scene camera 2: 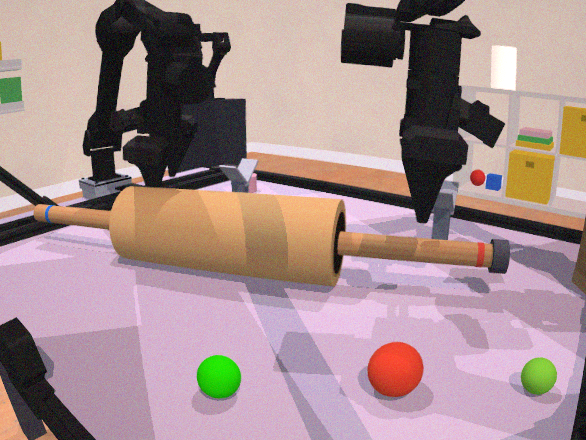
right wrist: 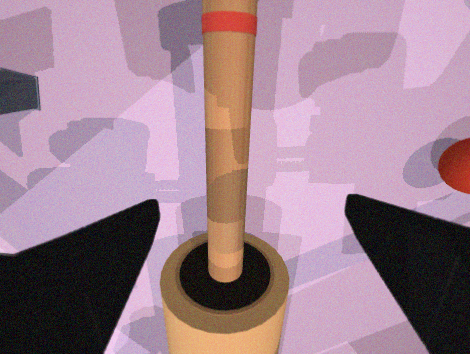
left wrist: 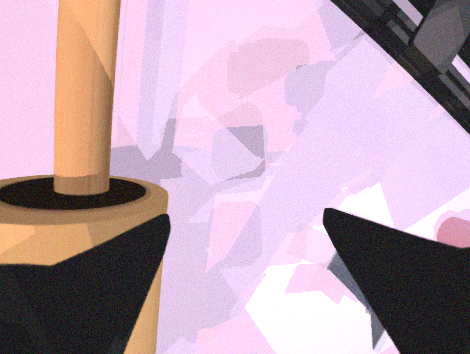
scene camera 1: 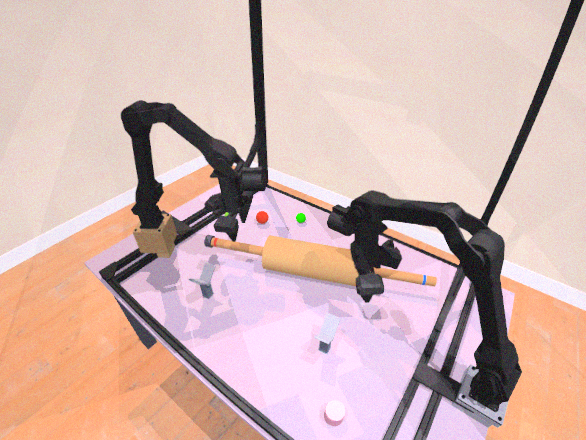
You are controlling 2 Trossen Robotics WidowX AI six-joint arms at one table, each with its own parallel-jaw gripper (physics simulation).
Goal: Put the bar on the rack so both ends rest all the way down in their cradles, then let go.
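Frame: origin at the left arm's base, x up, y back, z right, level; metres.
Seen in the pictures: left gripper, fingertip midpoint: [scene camera 2: 163, 186] [left wrist: 247, 218]; right gripper, fingertip midpoint: [scene camera 2: 419, 210] [right wrist: 251, 205] [scene camera 1: 239, 231]; left arm's base at its link origin: [scene camera 2: 104, 177] [scene camera 1: 485, 392]; right arm's base at its link origin: [scene camera 1: 152, 222].
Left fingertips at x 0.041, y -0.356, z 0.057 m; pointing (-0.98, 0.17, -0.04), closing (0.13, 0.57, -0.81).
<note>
Offsets run from my left fingertips to a thing's top centre.
The bar [scene camera 1: 310, 260] [scene camera 2: 225, 232] [left wrist: 85, 100] [right wrist: 227, 100], a thick wooden roller with thin handles, lies on the table behind the rack in scene camera 1. The rack's two grey cradles stand apart: one {dz -0.165, dx +0.015, dy -0.009 m} [scene camera 1: 328, 328] [scene camera 2: 240, 172] and the other {dz -0.244, dx +0.015, dy -0.374 m} [scene camera 1: 206, 287] [scene camera 2: 442, 215] [right wrist: 17, 92]; neither holds the bar. My left gripper [scene camera 1: 374, 282] [scene camera 2: 162, 180] [left wrist: 247, 218] is open and empty by the roller's blue-banded end; one finger overlaps the roller in the left wrist view, and the gap shows table. My right gripper [scene camera 1: 236, 228] [right wrist: 251, 205] is open above the red-banded handle, fingers on either side of it.
A red ball {dz +0.112, dx -0.035, dy -0.488 m} [scene camera 1: 262, 217] [scene camera 2: 395, 369], a green ball {dz +0.208, dx -0.045, dy -0.377 m} [scene camera 1: 300, 218] [scene camera 2: 218, 376] and a lighter green ball {dz +0.044, dx -0.050, dy -0.601 m} [scene camera 2: 538, 376] lie beyond the bar in scene camera 1. A pink-white cylinder {dz -0.288, dx -0.046, dy +0.102 m} [scene camera 1: 335, 412] stands near the front. Black rails [scene camera 1: 200, 357] edge the table.
</note>
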